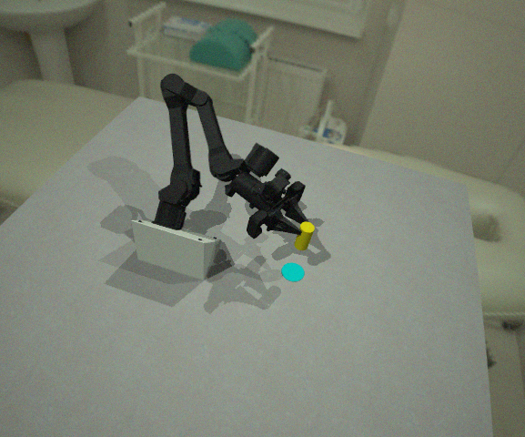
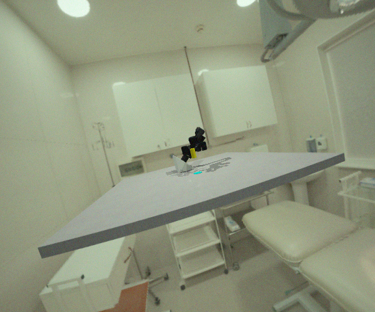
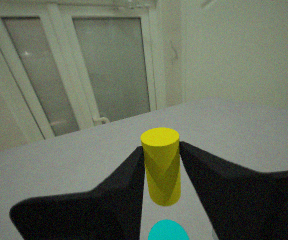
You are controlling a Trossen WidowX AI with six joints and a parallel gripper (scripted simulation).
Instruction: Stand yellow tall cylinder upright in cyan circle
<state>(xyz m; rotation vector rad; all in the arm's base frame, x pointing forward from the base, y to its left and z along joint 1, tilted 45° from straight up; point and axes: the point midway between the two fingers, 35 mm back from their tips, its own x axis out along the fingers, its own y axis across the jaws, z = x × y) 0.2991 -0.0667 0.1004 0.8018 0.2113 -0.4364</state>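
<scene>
My gripper tip is now 160 mm above the cyan circle. The rest, counted from my gripper tip: yellow cylinder: 20 mm below.
</scene>
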